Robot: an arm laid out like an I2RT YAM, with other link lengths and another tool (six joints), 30 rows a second.
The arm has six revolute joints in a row. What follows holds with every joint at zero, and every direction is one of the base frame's. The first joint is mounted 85.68 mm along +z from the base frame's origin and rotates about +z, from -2.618 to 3.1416 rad. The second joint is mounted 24.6 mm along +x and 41.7 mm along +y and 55.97 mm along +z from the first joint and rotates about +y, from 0 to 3.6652 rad. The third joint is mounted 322.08 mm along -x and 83.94 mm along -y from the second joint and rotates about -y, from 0 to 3.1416 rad. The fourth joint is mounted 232.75 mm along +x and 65.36 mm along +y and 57 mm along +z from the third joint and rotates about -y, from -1.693 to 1.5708 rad. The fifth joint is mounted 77.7 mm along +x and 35.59 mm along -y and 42.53 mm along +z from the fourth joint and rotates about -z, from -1.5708 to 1.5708 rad. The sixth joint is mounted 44.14 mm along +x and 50.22 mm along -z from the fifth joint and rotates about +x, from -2.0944 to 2.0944 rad. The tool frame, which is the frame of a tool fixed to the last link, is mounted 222 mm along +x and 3 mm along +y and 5 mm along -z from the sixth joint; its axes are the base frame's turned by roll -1.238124, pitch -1.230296 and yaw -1.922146 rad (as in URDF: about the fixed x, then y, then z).
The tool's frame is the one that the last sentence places.
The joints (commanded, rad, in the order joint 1, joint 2, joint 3, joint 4, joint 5, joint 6), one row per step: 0.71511 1.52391 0.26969 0.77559 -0.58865 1.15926; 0.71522 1.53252 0.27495 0.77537 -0.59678 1.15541; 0.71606 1.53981 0.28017 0.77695 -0.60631 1.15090; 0.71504 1.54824 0.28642 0.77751 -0.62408 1.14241; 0.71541 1.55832 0.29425 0.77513 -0.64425 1.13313; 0.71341 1.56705 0.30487 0.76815 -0.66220 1.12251; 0.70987 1.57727 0.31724 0.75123 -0.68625 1.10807; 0.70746 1.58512 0.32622 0.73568 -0.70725 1.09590; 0.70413 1.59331 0.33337 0.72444 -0.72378 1.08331; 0.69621 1.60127 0.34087 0.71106 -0.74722 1.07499; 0.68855 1.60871 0.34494 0.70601 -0.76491 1.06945; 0.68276 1.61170 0.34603 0.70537 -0.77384 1.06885; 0.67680 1.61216 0.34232 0.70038 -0.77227 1.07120; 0.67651 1.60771 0.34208 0.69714 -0.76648 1.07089; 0.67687 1.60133 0.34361 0.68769 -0.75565 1.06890; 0.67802 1.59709 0.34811 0.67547 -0.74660 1.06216; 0.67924 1.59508 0.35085 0.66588 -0.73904 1.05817; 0.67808 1.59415 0.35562 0.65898 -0.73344 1.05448; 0.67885 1.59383 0.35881 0.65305 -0.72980 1.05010; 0.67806 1.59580 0.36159 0.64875 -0.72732 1.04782
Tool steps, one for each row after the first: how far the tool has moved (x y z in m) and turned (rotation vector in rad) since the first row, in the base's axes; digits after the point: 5 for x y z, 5 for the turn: -0.00085 0.00166 -0.00067 -0.00023 0.00168 0.00880; -0.00212 0.00374 -0.00031 0.00196 0.00085 0.01980; -0.00460 0.00609 0.00034 0.00569 -0.00025 0.03774; -0.00813 0.00886 0.00044 0.00842 0.00096 0.05943; -0.00996 0.01117 0.00079 0.01008 0.00063 0.07724; -0.01336 0.01289 -0.00065 0.00779 0.00628 0.10018; -0.01712 0.01397 -0.00221 0.00545 0.01297 0.12061; -0.01946 0.01456 -0.00382 0.00305 0.01632 0.13632; -0.02186 0.01446 -0.00494 0.00355 0.02704 0.15165; -0.02291 0.01412 -0.00561 0.00554 0.03423 0.16116; -0.02273 0.01357 -0.00555 0.00789 0.03847 0.16320; -0.02170 0.01111 -0.00823 0.00244 0.04770 0.15486; -0.02052 0.01052 -0.00803 0.00050 0.04484 0.14977; -0.01857 0.00964 -0.00842 -0.00523 0.04098 0.14166; -0.01693 0.00932 -0.00899 -0.01195 0.03491 0.13771; -0.01590 0.00888 -0.01022 -0.01851 0.03291 0.13406; -0.01361 0.00876 -0.01032 -0.02209 0.02883 0.12962; -0.01286 0.00884 -0.01078 -0.02565 0.02570 0.12904; -0.01178 0.00870 -0.01173 -0.02904 0.02573 0.12708
